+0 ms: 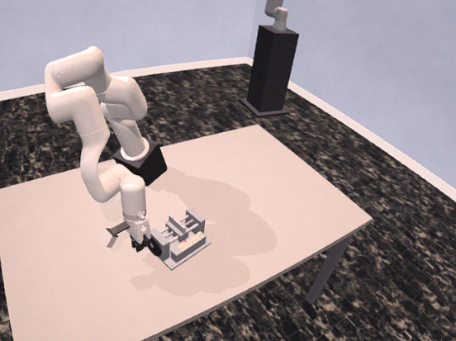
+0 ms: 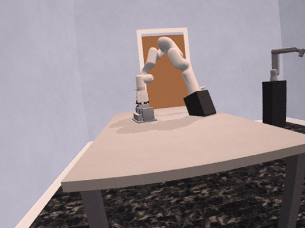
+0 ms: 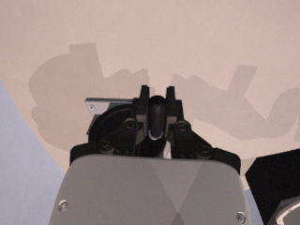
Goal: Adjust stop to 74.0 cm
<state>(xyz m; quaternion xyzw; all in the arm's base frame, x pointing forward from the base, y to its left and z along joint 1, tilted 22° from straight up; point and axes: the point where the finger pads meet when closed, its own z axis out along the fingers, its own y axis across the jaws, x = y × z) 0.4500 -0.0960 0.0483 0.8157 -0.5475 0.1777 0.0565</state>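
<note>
Now: the black handwheel 3 cm to the left of my hand. Also, from my hand: handwheel knob: 1 cm to the left; then sliding stop block: 1 cm behind, 16 cm to the left, 1 cm above.
</note>
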